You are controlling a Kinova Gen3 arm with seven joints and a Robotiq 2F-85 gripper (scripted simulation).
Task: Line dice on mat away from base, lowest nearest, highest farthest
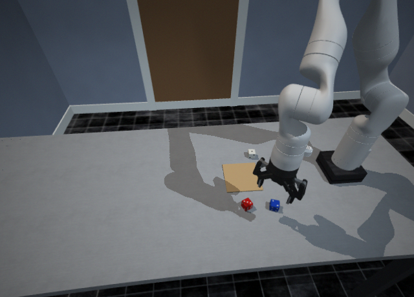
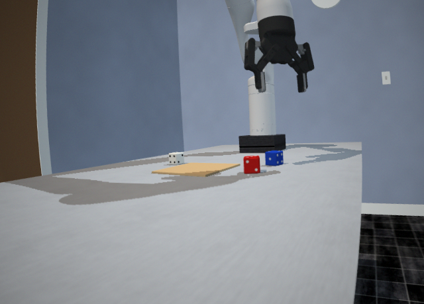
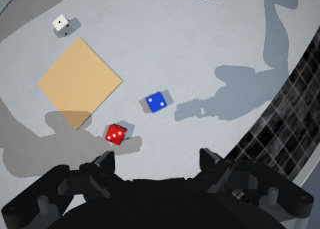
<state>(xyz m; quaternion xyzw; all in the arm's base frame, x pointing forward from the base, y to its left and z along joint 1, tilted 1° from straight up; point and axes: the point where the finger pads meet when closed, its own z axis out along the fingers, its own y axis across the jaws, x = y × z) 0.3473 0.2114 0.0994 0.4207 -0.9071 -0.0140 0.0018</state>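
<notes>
The white die lies 30 cm to the right of my hand and 14 cm below it. Also, from my hand: tan mat (18 cm to the right, 16 cm below, 6 cm ahead); blue die (14 cm below, 4 cm to the right, 4 cm behind); red die (14 cm below, 6 cm ahead, 5 cm to the right).
</notes>
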